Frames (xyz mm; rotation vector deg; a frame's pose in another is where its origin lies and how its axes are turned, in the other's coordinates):
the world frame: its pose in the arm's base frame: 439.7 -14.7 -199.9 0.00 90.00 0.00
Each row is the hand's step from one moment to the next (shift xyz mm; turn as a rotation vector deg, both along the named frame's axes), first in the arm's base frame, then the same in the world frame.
Working: the arm's base frame: its pose in the world frame: -199.9 14.7 -439.7 0.00 -90.00 0.00

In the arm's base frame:
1: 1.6 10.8 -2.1 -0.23 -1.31 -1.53
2: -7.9 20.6 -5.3 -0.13 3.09 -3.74
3: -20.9 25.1 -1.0 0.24 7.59 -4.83
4: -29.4 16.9 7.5 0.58 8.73 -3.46
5: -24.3 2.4 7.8 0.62 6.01 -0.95
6: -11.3 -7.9 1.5 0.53 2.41 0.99
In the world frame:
1: 2.1 10.8 1.6 1.53 -1.31 -0.23
2: 5.3 20.6 -7.9 3.74 3.09 -0.13
3: 1.0 25.1 -20.9 4.83 7.59 0.24
4: -7.5 16.9 -29.4 3.46 8.73 0.58
5: -7.8 2.4 -24.3 0.95 6.01 0.62
6: -1.5 -7.9 -11.3 -0.99 2.41 0.53

